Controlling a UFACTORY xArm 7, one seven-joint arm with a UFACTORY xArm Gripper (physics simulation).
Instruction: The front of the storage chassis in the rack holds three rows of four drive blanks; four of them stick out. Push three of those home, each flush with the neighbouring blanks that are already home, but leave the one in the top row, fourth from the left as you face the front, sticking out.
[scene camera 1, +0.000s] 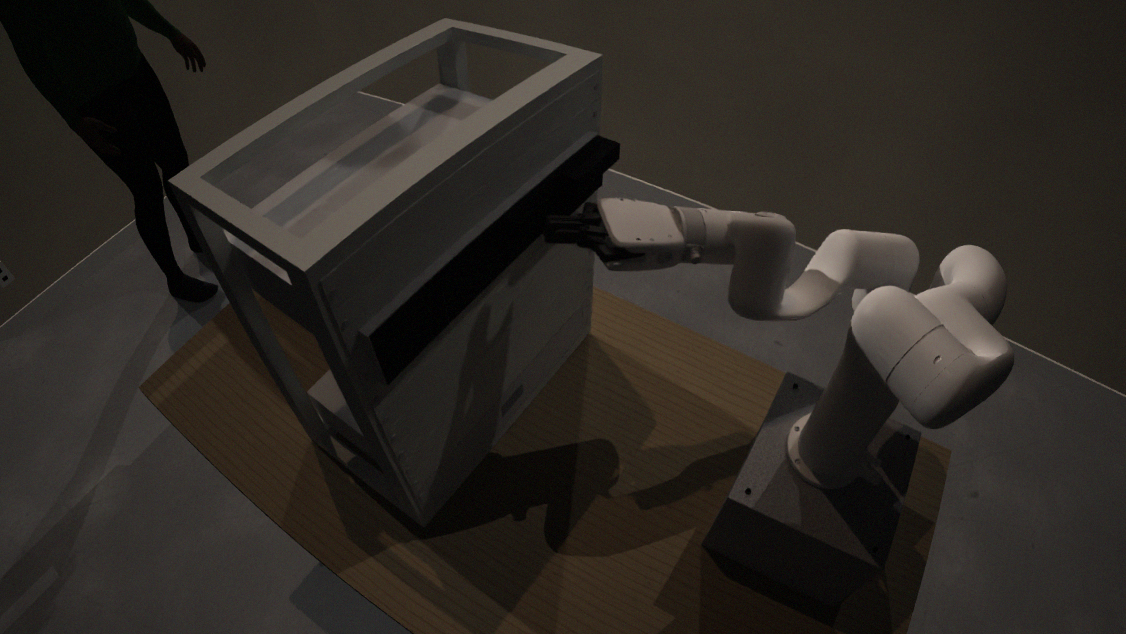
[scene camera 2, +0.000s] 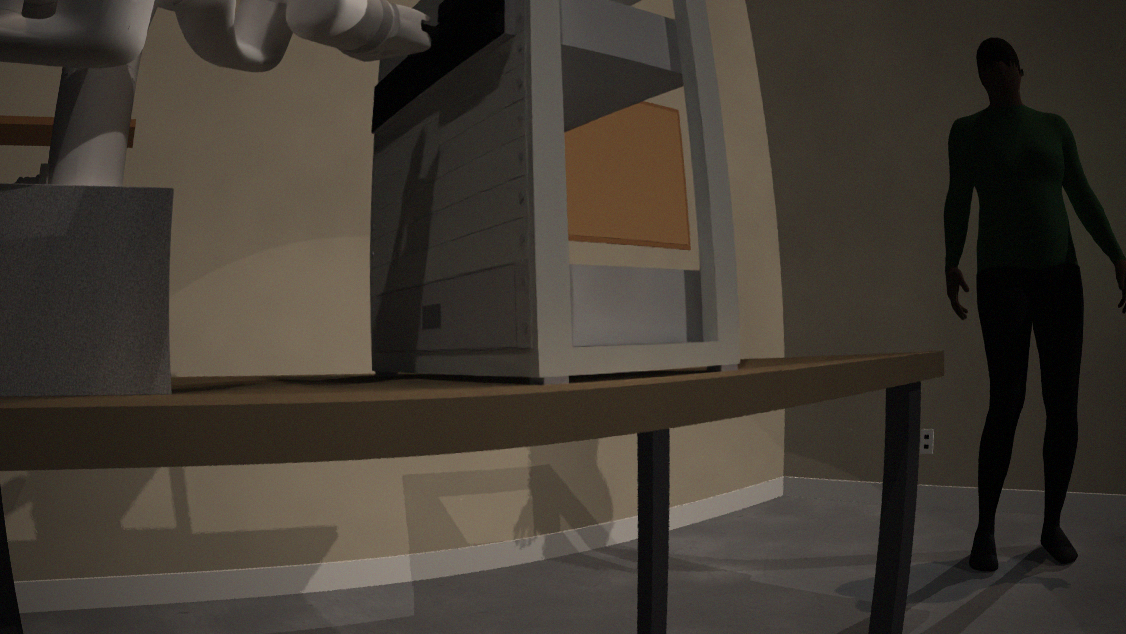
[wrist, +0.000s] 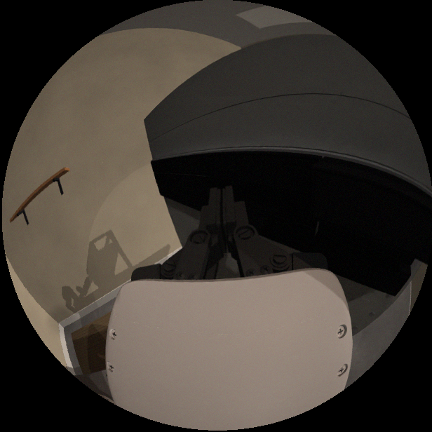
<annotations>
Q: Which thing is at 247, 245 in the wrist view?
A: My gripper.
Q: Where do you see my gripper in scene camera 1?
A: At 545, 229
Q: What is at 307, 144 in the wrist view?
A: A grey rack.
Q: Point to a grey rack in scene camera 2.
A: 469, 259
</annotations>
